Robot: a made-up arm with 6 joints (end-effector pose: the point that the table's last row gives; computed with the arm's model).
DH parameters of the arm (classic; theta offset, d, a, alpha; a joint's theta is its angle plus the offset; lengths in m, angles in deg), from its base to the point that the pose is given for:
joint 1: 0 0.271 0 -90
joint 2: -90 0 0.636 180
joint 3: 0 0 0 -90
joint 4: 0 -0.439 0 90
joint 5: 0 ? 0 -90
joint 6: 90 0 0 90
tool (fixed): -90 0 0 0
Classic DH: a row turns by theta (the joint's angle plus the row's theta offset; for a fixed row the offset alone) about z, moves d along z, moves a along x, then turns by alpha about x.
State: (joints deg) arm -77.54 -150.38 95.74 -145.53 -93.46 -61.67
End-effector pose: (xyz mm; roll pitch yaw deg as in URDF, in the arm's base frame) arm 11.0 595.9 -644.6 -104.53 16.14 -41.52
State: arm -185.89 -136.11 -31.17 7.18 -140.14 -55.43
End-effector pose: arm 588.7 107.8 231.4 57.69 35.29 168.48
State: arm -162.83 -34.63 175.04 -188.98 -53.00 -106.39
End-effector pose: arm 746.6 56.0 554.1 154.61 79.52 60.44
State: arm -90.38 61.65 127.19 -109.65 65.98 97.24
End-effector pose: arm 51.0 -886.7 906.7 59.05 -14.08 -152.86
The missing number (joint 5, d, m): 0.169
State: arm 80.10 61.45 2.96 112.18 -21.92 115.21
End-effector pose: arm 95.6 918.8 282.5 108.78 45.83 50.36
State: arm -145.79 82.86 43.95 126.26 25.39 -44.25
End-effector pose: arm -819.0 -677.6 180.4 -58.89 49.89 -113.34
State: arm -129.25 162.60 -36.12 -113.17 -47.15 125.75
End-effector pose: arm 162.7 94.0 -47.9 173.56 3.15 8.29
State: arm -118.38 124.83 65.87 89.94 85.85 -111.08
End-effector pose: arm -424.7 -785.8 -381.2 79.97 3.52 -30.57
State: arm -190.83 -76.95 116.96 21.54 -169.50 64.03
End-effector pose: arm 1042.0 -39.3 248.8 -41.14 -23.64 164.98
